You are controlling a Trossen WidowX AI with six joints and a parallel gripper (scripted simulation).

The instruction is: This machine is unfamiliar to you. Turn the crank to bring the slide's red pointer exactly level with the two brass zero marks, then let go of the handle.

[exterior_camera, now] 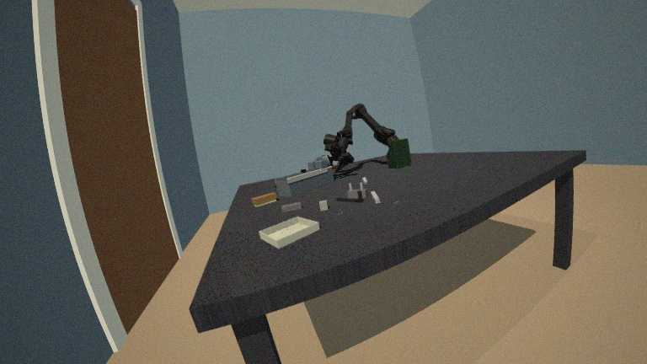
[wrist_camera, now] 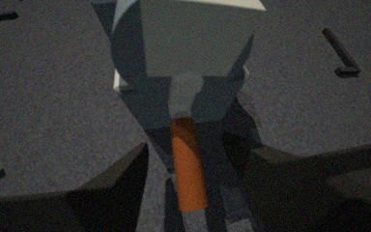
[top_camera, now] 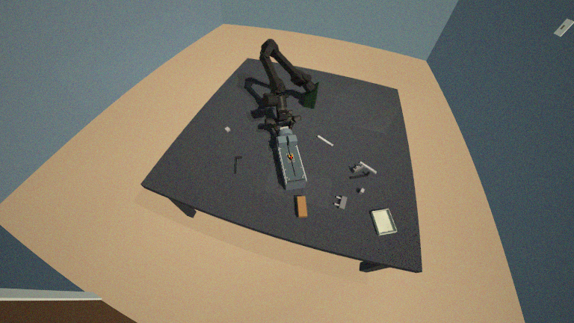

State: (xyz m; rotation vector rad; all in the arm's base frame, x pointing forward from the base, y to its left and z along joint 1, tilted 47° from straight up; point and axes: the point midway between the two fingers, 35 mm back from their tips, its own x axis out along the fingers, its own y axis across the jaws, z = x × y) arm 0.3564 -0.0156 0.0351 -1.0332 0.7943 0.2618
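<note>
Right now my gripper tip is 40 mm below the crank. From my gripper tip the other things lie so: orange crank handle: 20 mm behind, 20 mm above, 10 mm to the right; then red pointer: 150 mm ahead, 100 mm to the left, 50 mm above; then orange block: 320 mm ahead, 220 mm to the left, 20 mm below.
</note>
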